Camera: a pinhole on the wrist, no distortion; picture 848 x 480 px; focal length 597.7 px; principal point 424.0 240.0 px. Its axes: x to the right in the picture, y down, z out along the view. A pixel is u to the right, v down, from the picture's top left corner.
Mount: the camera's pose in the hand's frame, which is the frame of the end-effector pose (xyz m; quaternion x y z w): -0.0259 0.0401 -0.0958 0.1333 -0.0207 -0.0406 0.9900
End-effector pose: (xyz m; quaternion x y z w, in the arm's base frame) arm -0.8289 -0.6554 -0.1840 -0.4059 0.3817 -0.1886 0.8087
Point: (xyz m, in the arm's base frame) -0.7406 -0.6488 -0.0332
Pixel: 490 28
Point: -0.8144 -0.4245 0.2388
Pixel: 66 39
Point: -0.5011 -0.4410 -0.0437
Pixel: 490 377
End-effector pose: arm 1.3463 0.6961 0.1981 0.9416 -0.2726 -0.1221 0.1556
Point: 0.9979 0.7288 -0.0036
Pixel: 44 413
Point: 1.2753 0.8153 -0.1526
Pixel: 405 94
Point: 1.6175 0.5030 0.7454
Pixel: behind the camera
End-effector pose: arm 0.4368 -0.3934 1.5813 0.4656 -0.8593 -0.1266 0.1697
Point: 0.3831 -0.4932 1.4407
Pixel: 728 171
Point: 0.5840 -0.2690 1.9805
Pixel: behind the camera
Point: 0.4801 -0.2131 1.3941
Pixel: 54 263
